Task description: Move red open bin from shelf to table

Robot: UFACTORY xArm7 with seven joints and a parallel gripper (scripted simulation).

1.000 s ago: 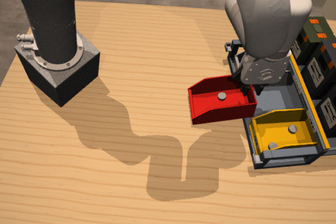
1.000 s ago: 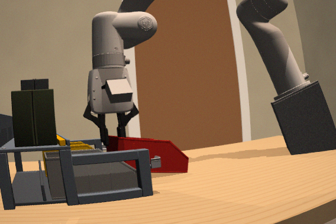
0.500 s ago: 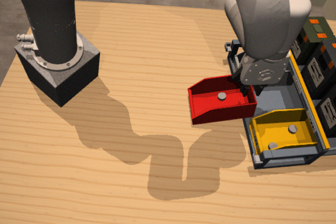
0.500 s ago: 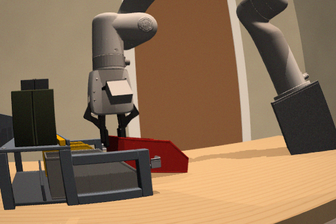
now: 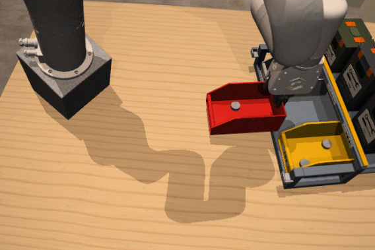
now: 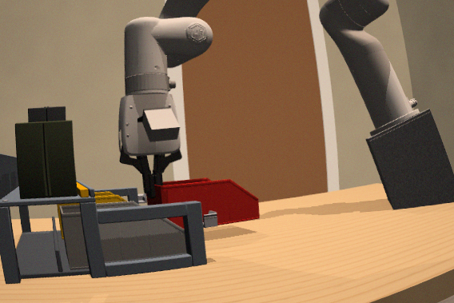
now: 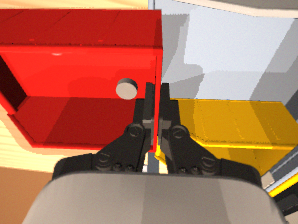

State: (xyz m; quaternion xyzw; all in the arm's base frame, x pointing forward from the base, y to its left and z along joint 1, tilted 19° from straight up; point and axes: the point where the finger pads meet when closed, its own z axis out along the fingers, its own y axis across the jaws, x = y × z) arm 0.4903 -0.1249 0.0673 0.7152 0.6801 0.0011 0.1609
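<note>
My gripper is now 8 cm past the red open bin, 1 cm to the right of it and 4 cm above it. From my hand the other things lie so: dark box: 19 cm ahead, 10 cm to the left, 5 cm above; yellow open bin: 8 cm ahead, 12 cm to the right, 5 cm below.
</note>
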